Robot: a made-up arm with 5 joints. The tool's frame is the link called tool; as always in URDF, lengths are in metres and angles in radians. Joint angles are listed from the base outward. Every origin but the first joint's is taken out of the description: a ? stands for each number. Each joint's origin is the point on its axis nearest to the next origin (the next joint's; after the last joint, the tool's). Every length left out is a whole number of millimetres.
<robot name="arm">
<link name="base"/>
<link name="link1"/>
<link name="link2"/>
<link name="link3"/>
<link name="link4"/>
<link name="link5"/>
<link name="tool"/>
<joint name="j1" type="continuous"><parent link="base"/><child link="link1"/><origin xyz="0.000 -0.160 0.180" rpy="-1.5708 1.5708 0.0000"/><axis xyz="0 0 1"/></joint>
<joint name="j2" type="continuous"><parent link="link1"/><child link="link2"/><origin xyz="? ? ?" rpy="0.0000 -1.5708 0.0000"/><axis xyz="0 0 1"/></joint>
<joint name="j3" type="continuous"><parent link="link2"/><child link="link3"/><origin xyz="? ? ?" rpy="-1.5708 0.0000 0.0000"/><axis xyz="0 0 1"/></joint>
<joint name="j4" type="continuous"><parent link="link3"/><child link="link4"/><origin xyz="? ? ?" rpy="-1.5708 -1.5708 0.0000"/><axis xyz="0 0 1"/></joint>
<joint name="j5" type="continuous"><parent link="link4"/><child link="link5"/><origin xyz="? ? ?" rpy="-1.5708 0.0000 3.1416"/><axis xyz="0 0 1"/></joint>
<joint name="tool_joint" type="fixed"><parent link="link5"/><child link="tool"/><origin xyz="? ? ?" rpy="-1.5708 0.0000 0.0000"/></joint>
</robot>
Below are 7 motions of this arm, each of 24 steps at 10 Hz.
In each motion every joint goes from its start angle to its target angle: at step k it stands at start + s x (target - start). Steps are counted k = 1, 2, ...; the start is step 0. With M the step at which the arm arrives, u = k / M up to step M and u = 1 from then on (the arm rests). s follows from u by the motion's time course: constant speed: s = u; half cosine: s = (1 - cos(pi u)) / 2; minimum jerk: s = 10 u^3 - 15 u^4 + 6 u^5.
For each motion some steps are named. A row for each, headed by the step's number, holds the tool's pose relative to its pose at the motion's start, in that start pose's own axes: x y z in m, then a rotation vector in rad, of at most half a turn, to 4 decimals.
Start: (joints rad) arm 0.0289 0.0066 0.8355 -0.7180 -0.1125
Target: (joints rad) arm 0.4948 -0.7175 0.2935 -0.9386 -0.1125
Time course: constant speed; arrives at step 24
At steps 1, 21, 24:
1: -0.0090 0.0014 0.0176 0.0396 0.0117 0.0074
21: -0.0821 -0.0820 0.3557 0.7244 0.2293 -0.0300
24: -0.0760 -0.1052 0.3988 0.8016 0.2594 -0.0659

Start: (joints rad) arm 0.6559 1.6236 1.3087 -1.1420 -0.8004
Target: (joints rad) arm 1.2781 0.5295 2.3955 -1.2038 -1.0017
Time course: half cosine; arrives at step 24
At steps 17, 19, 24:
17: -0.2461 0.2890 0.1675 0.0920 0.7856 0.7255
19: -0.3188 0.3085 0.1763 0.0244 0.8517 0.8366
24: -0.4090 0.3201 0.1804 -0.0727 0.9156 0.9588

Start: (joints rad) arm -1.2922 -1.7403 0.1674 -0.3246 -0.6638
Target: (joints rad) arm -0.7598 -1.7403 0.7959 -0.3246 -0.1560
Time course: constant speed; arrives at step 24
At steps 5, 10, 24:
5: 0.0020 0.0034 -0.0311 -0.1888 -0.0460 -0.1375
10: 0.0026 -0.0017 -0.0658 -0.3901 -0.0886 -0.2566
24: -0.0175 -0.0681 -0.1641 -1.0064 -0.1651 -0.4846

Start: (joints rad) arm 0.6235 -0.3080 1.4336 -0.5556 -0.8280
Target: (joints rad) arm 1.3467 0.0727 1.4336 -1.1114 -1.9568
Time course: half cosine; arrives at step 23
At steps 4, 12, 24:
4: 0.0071 -0.0012 -0.0294 -0.0874 0.0732 0.0425
12: 0.0393 -0.0441 -0.2452 -0.7073 0.5150 0.1576
24: 0.0663 -0.2032 -0.4521 -1.3911 0.8310 -0.0267

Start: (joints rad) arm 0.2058 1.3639 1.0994 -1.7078 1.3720
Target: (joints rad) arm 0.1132 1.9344 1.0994 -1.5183 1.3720
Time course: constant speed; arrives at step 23
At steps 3, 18, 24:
3: -0.0225 -0.0249 0.0109 -0.0058 0.0202 0.0654
18: -0.1083 -0.1730 0.0675 -0.0209 0.0977 0.3947
24: -0.1258 -0.2298 0.0857 -0.0200 0.1145 0.5048

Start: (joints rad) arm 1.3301 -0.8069 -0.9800 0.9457 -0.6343
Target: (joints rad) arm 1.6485 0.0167 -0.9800 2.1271 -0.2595
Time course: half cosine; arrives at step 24
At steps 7, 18, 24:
7: 0.0243 0.0386 0.0413 -0.0311 -0.0312 -0.2384
18: 0.1330 0.1965 0.1162 -0.3098 -0.3233 -1.0406
24: 0.1656 0.2324 0.1179 -0.4074 -0.4236 -1.2052

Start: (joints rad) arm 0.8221 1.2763 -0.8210 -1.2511 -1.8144
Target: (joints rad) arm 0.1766 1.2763 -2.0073 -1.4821 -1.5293
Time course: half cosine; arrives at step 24
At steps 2, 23, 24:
2: -0.0072 0.0018 0.0001 -0.0063 -0.0147 -0.0005
23: -0.3605 0.1199 -0.0831 -0.4212 -0.8399 0.0449
24: -0.3617 0.1203 -0.0838 -0.4231 -0.8434 0.0456

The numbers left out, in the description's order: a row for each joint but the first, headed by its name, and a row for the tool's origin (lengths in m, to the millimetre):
j2: 0.090 0.060 0.000
j3: -0.360 0.220 0.000
j4: 0.150 0.080 0.000
j5: 0.040 0.160 0.000
tool: 0.010 0.240 0.000

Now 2 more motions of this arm.
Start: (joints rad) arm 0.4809 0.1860 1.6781 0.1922 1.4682
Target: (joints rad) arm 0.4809 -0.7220 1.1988 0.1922 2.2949
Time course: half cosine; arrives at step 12
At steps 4, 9, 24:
4: 0.0999 -0.0207 0.0999 0.0107 0.0389 -0.0736
9: 0.4037 -0.0298 0.2008 -0.1273 0.1342 -0.2010
24: 0.4785 -0.0235 0.1929 -0.1883 0.1555 -0.2061

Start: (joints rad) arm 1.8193 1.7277 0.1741 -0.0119 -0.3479
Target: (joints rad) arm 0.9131 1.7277 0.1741 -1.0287 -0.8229
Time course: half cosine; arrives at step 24
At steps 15, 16, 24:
15: -0.0487 0.0058 -0.0722 -0.8366 0.6227 0.3392
16: -0.0560 0.0020 -0.0789 -0.9055 0.6907 0.3565
24: -0.0946 -0.0225 -0.1014 -1.1888 1.0031 0.4123

